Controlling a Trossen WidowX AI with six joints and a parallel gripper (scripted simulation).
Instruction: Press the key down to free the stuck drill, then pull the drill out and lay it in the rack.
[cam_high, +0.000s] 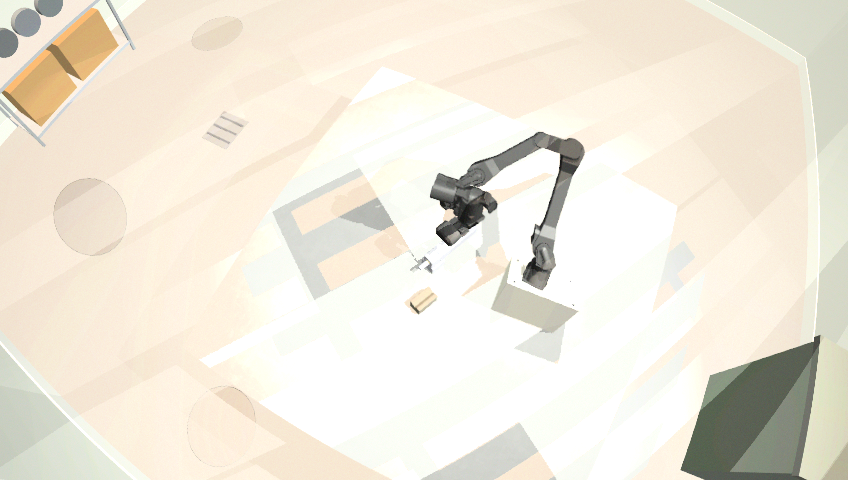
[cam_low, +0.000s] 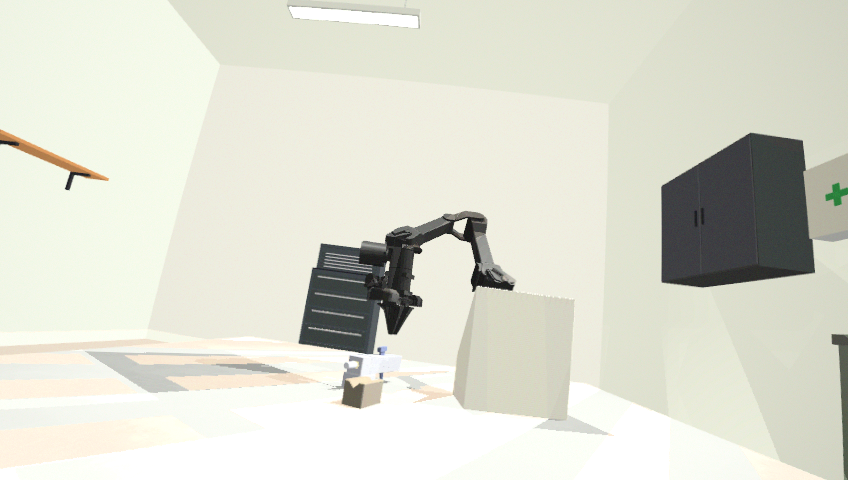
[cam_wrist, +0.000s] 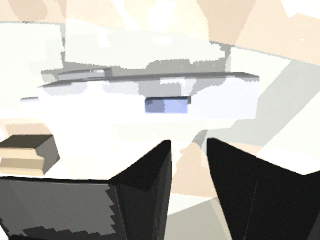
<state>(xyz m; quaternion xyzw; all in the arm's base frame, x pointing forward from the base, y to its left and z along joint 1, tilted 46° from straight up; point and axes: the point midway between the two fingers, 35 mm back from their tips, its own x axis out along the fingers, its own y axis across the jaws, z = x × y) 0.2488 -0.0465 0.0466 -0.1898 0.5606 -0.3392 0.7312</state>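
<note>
Now: gripper tip 80 mm to the right of the drill, 70 mm above it and 40 mm short of it. The rest, counted from my gripper tip: blue key (60 mm below, 20 mm ahead); then fixture (80 mm below, 30 mm to the left, 20 mm ahead).
</note>
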